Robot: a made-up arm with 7 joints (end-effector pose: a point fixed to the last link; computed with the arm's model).
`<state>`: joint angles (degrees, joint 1 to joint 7).
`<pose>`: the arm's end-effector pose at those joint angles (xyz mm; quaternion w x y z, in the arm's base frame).
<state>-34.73 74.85 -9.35 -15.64 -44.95 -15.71 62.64</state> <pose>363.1 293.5 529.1 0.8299 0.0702 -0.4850 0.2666</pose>
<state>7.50 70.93 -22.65 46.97 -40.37 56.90 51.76</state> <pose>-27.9 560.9 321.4 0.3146 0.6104 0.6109 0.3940</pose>
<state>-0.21 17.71 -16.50 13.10 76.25 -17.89 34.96</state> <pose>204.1 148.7 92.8 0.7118 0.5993 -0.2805 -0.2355</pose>
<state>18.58 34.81 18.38 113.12 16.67 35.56 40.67</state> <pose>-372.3 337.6 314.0 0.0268 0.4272 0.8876 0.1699</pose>
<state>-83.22 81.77 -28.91 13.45 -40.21 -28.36 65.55</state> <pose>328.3 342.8 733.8 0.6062 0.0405 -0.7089 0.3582</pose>
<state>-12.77 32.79 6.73 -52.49 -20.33 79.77 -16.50</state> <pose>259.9 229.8 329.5 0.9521 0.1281 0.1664 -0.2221</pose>
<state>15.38 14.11 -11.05 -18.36 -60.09 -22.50 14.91</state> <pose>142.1 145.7 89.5 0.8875 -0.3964 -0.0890 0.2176</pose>
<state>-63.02 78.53 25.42 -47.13 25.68 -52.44 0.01</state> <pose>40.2 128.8 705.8 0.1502 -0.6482 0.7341 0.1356</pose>
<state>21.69 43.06 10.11 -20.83 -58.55 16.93 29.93</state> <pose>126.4 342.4 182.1 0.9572 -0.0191 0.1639 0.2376</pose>
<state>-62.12 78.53 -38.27 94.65 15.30 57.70 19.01</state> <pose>61.0 556.2 549.8 0.2282 0.5396 0.5732 0.5729</pose>
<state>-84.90 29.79 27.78 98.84 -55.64 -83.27 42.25</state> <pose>427.0 280.2 270.1 0.4073 -0.3140 -0.3878 0.7649</pose>
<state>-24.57 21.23 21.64 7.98 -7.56 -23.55 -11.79</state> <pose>331.3 335.8 242.2 0.9192 0.1390 -0.3683 0.0138</pose>
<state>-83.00 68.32 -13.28 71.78 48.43 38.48 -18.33</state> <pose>265.3 527.1 582.3 0.6741 0.5305 0.3597 0.3671</pose>
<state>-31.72 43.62 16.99 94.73 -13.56 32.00 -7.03</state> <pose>14.7 434.4 102.1 0.7202 -0.0614 0.5940 0.3533</pose>
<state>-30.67 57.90 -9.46 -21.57 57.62 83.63 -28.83</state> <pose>275.5 305.2 496.4 0.7259 0.6012 0.1607 0.2928</pose>
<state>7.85 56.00 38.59 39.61 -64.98 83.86 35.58</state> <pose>-36.9 487.1 237.0 0.5826 -0.1170 0.6423 0.4841</pose>
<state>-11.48 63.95 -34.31 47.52 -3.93 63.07 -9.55</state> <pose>92.6 545.9 285.6 0.4526 0.4515 0.7510 0.1653</pose>
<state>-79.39 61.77 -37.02 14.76 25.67 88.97 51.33</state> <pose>359.3 307.9 614.2 0.3514 0.6536 -0.0505 0.6684</pose>
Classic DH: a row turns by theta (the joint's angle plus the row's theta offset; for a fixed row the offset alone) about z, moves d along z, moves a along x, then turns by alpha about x. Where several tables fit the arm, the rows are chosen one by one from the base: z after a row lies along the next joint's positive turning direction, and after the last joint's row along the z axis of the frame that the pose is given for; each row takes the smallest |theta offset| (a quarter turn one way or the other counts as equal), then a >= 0, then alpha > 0; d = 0 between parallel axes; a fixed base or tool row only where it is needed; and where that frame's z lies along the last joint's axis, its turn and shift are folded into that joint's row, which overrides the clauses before.
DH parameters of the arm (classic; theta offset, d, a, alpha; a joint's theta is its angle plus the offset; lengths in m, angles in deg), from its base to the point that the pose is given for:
base (fixed): -4.07 0.4728 0.0007 -74.51
joint 1: -75.12 0.05 -0.0072 -90
joint 2: 74 -0.0017 -0.03 90
joint 3: 90 -0.274 0.0175 -90
joint 4: 90 0.02 0.0526 90
joint 5: 0 0.2016 0.0095 -90
joint 6: -90 0.04 0.068 90
joint 7: 90 0.0165 0.01 -14.33
tool (fixed): -89.99 -0.0491 0 0

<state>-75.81 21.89 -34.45 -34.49 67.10 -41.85 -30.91</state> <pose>217.3 -86.5 582.5 0.0141 -0.6592 0.7094 0.2490</pose>
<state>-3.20 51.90 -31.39 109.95 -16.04 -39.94 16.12</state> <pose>-96.9 559.2 300.6 0.6677 0.5815 0.4474 0.1264</pose>
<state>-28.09 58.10 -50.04 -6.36 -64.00 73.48 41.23</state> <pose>227.0 268.5 167.9 0.7191 0.4106 0.5520 -0.0977</pose>
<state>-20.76 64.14 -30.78 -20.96 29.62 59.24 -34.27</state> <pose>320.3 286.9 358.8 0.6921 0.6157 0.3135 -0.2089</pose>
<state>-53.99 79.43 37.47 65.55 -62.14 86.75 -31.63</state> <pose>192.6 498.2 414.5 0.8306 -0.5517 0.0709 -0.0273</pose>
